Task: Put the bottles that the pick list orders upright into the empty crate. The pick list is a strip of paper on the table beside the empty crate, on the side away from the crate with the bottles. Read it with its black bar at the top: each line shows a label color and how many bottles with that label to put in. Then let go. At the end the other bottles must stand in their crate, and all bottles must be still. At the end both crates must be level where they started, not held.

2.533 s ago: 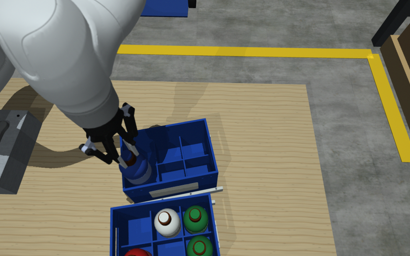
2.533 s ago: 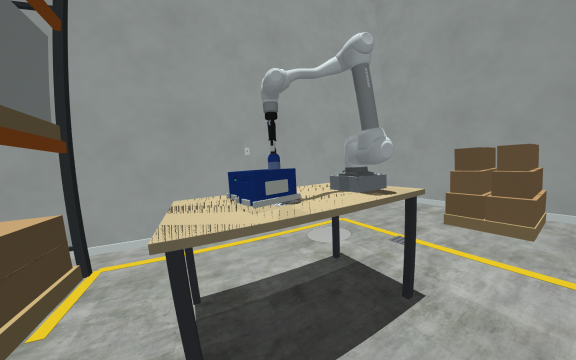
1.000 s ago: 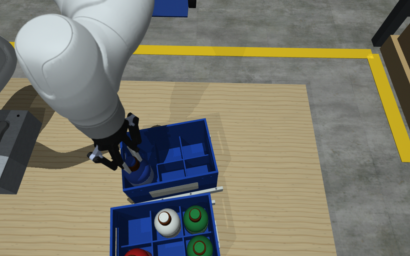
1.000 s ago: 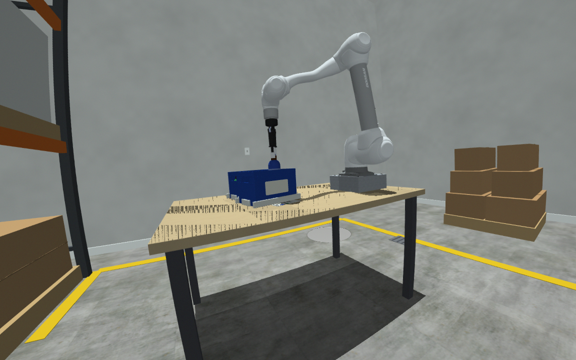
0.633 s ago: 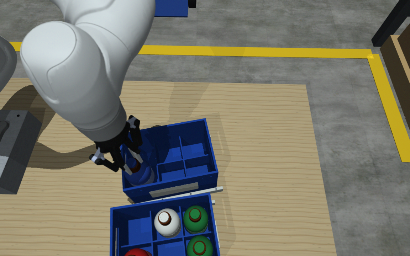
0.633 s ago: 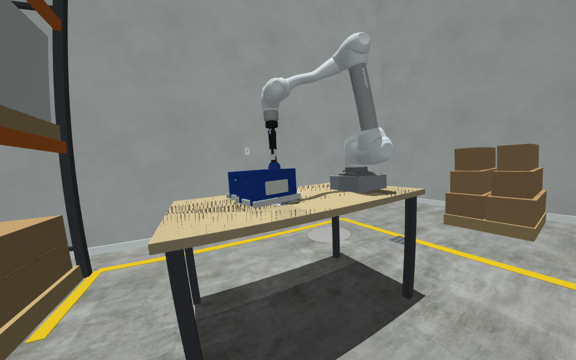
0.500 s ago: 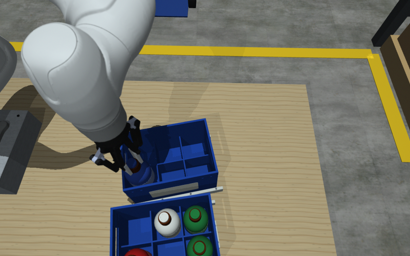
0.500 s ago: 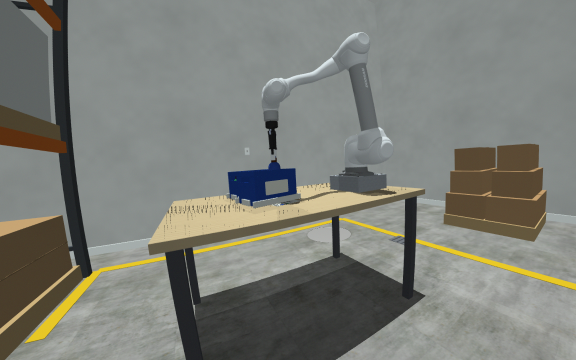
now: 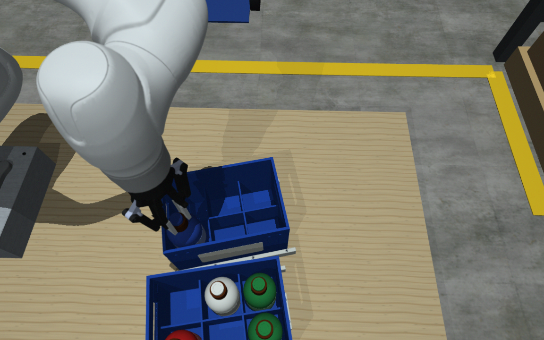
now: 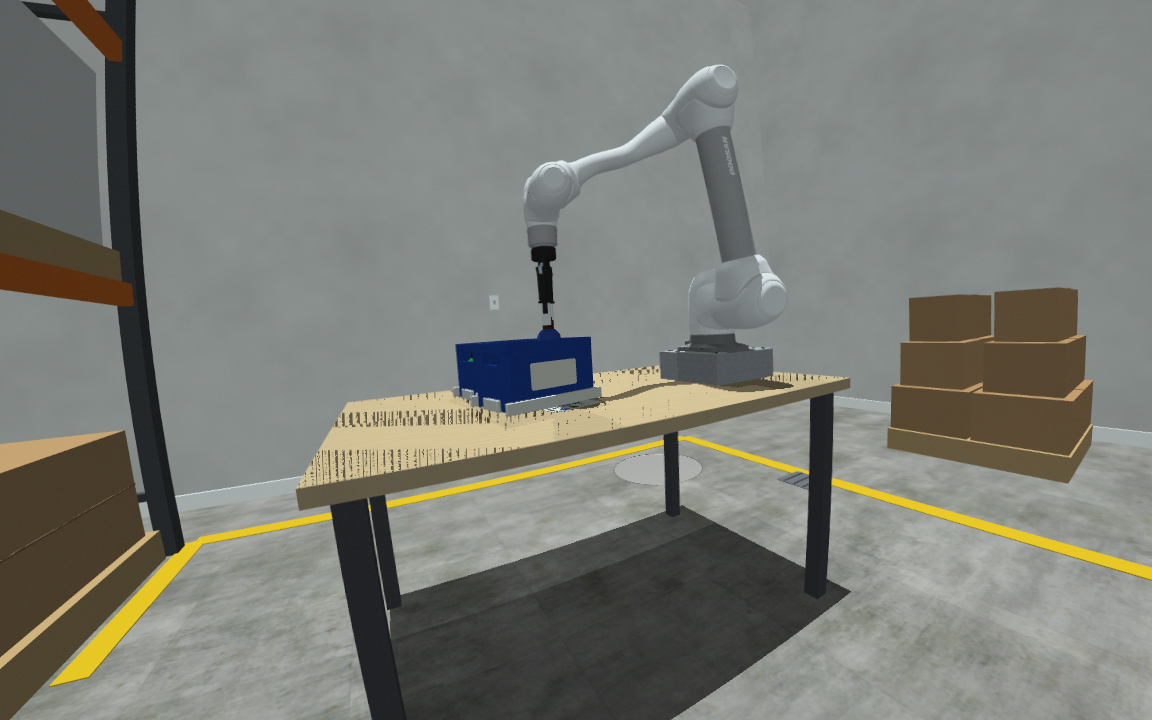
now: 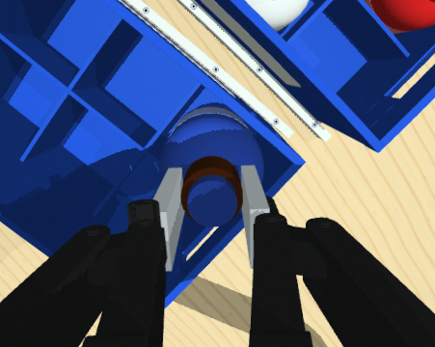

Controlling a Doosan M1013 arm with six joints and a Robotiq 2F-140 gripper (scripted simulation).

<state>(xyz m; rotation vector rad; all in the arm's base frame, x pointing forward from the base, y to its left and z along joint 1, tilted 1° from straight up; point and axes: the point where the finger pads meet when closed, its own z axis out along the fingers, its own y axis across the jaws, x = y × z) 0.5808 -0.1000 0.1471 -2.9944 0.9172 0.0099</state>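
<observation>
The blue bottle lies 80 mm below my hand. Round my hand: pick list: 30 mm ahead, 190 mm to the left, 250 mm below; white bottle: 90 mm ahead, 120 mm to the right, 160 mm below; red bottle: 10 mm ahead, 230 mm to the right, 160 mm below.
</observation>
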